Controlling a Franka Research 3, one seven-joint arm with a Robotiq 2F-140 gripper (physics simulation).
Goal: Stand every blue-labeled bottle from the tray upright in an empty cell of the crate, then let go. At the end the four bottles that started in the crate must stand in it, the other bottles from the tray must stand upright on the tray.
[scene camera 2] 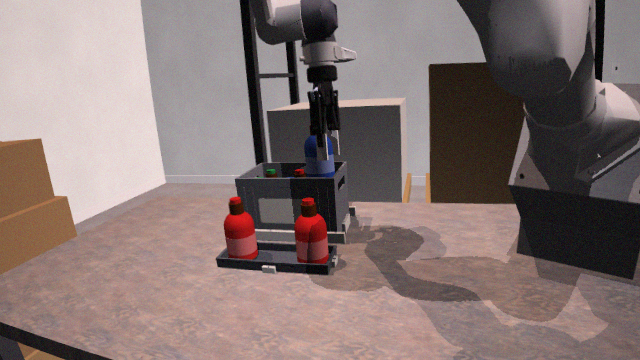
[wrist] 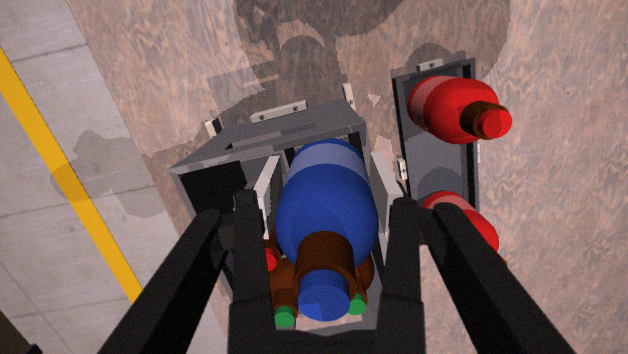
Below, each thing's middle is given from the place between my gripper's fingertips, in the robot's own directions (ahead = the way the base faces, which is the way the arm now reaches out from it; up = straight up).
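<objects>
The blue-labeled bottle [scene camera 2: 315,169] has my hand 3 cm short of it and 2 cm below it, and going by their middles, the bottle is the nearest to my hand of the things named here. Then there is the grey crate [scene camera 2: 273,203], which sits 12 cm ahead of my hand, 4 cm to the right of it and 13 cm below it. The tray [scene camera 2: 283,256] is 17 cm to the left of my hand, 9 cm ahead of it and 21 cm below it; measured to their middles, it is the farthest from my hand of the things named here.
</objects>
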